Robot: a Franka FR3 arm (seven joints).
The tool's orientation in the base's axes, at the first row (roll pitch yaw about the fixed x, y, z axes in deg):
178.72, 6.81, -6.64
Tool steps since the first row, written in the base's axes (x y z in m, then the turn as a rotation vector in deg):
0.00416, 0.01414, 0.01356, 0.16, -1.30, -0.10
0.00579, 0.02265, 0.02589, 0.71, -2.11, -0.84
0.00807, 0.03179, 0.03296, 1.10, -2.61, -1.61
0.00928, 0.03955, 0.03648, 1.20, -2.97, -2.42
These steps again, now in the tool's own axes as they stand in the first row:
0.00087, -0.01422, -0.01408, 0.32, 1.27, 0.09
0.00004, -0.02258, -0.02659, 1.04, 2.00, 0.77
0.00040, -0.03176, -0.03396, 1.58, 2.43, 1.49
0.00029, -0.03953, -0.03767, 1.81, 2.76, 2.28

